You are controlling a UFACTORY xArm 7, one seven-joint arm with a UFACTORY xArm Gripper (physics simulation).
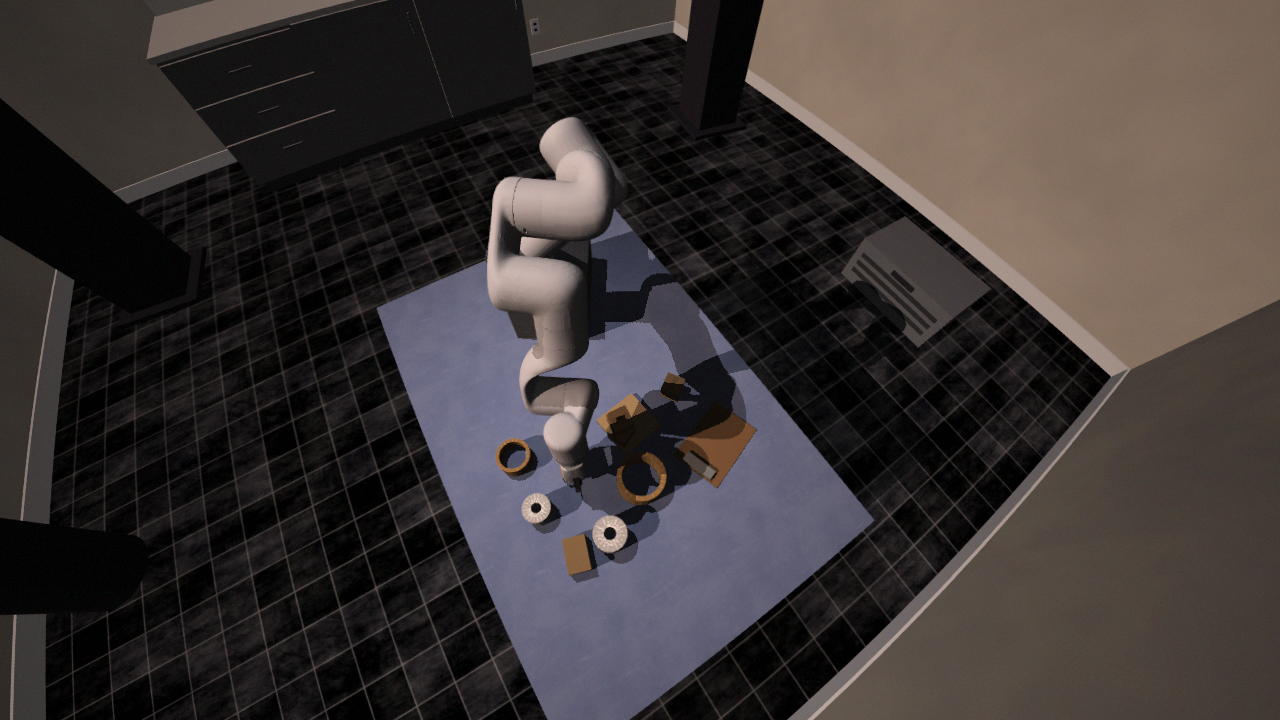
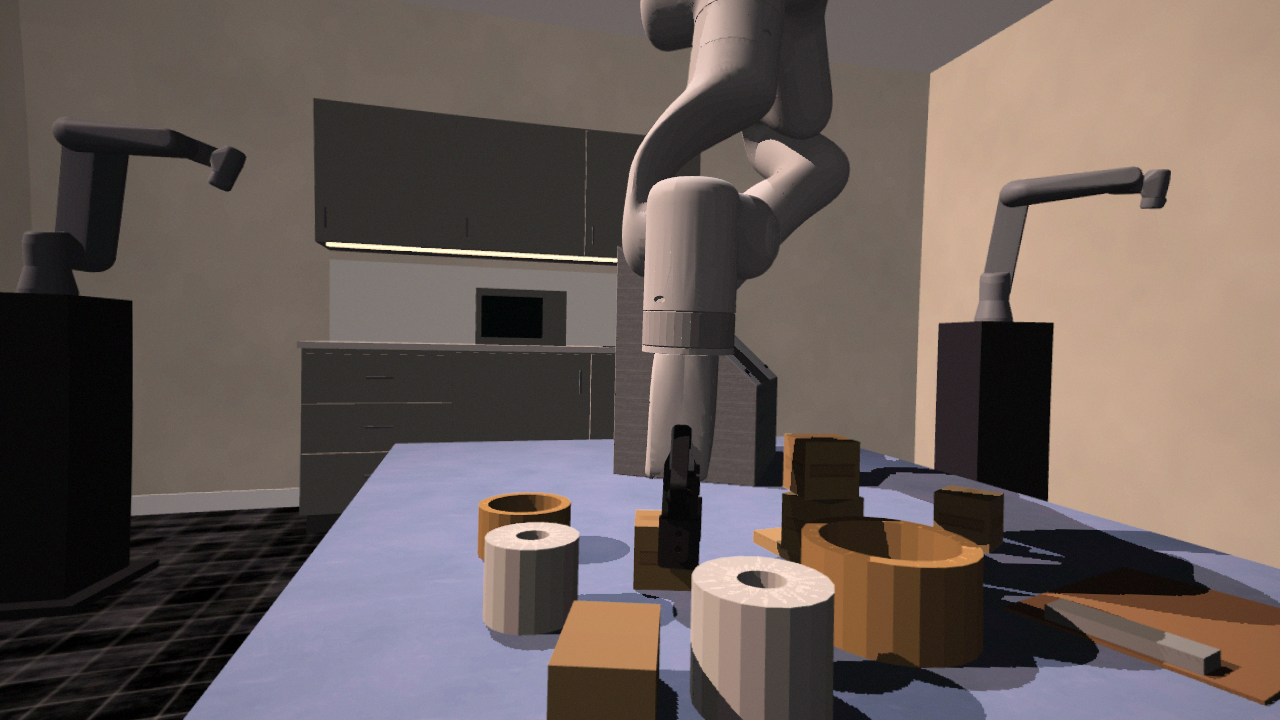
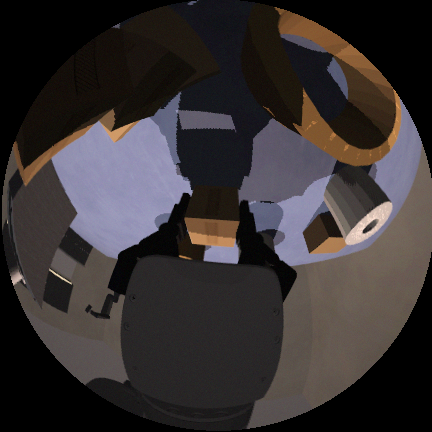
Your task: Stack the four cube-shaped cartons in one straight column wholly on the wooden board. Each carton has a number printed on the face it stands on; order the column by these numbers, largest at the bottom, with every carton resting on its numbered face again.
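Frame: origin at the arm's base, x down, y right, z back, level; centimetres.
Where they show: gripper, fingertip midpoint: [image 2: 680, 554] [image 3: 214, 205]; arm's base, origin of the base link: [image 1: 531, 248].
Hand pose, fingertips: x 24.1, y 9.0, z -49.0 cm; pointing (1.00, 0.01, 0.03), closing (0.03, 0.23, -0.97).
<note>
Each offset is from my fingertips to the top centre of the thing. "spot": to the spot under its first point.
My gripper [image 1: 575, 485] [image 2: 678, 557] [image 3: 214, 205] is low over the blue surface, shut on a brown carton {dz +0.2, dx -2.9, dy +1.3 cm} [image 2: 646, 553] [image 3: 212, 232]. The fingers lie along two opposite sides of this carton, which stands on the surface. Two more cartons are stacked: the upper carton {dz +4.1, dx -9.1, dy -13.5 cm} [image 2: 830, 470] [image 3: 100, 70] rests on the lower carton [image 2: 810, 522]. Another carton {dz +9.3, dx -2.9, dy -31.2 cm} [image 1: 673, 385] [image 2: 968, 517] stands apart at the back right. The wooden board {dz -8.5, dx +0.8, dy -35.1 cm} [image 1: 735, 438] [image 2: 1253, 626] lies flat at the right, with no carton on it. The printed numbers are hidden.
A grey bar {spot: dz -12.0, dx +0.9, dy -28.1 cm} [image 1: 699, 464] [image 2: 1132, 635] lies on the board. A large ring {dz -9.3, dx -4.0, dy -13.0 cm} [image 2: 895, 608] [image 3: 360, 155] stands between the gripper and the board. A small ring {spot: dz +5.1, dx -0.9, dy +15.8 cm} [image 2: 492, 528], two white rolls {dz -6.0, dx -3.6, dy +11.9 cm} [image 1: 536, 508] {dz -18.1, dx -4.5, dy -1.2 cm} [image 1: 609, 534] and a plain brown box {dz -18.8, dx -2.2, dy +7.2 cm} [image 1: 578, 556] [image 2: 608, 635] stand nearby.
</note>
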